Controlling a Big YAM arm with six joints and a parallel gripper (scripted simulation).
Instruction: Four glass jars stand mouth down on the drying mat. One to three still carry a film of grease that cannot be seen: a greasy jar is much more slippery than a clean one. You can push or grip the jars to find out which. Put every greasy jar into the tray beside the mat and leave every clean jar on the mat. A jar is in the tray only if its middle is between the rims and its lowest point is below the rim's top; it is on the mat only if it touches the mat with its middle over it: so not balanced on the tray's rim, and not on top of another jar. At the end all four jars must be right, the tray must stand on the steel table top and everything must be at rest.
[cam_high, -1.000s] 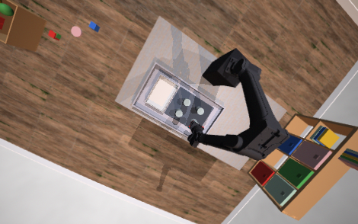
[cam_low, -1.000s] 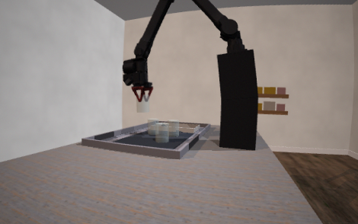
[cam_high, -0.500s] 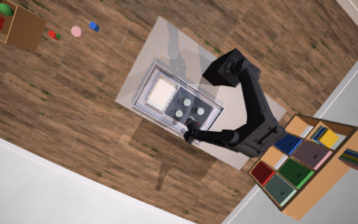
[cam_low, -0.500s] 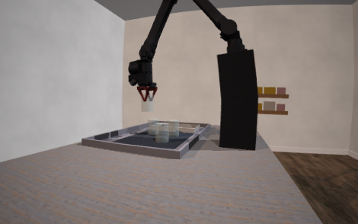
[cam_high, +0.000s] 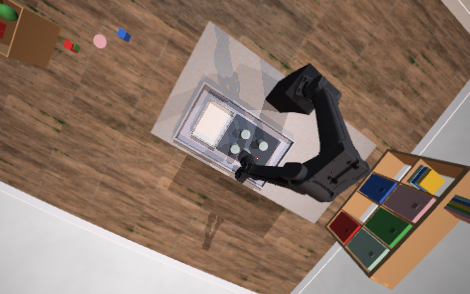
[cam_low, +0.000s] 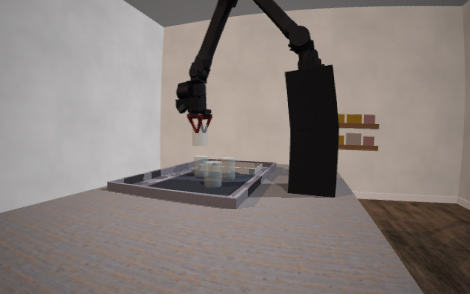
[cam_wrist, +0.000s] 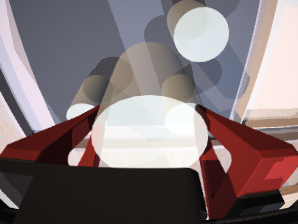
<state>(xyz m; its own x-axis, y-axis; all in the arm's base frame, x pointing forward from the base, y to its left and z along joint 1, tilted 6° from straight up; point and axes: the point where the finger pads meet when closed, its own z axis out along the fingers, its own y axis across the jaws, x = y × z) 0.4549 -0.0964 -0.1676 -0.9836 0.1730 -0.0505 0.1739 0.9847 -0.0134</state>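
Now: hand 280 mm to the left of the pale tray, 200 mm above it and 90 mm past it. Also, from my hand: dark drying mat (200 mm below, 40 mm behind, 30 mm to the left).
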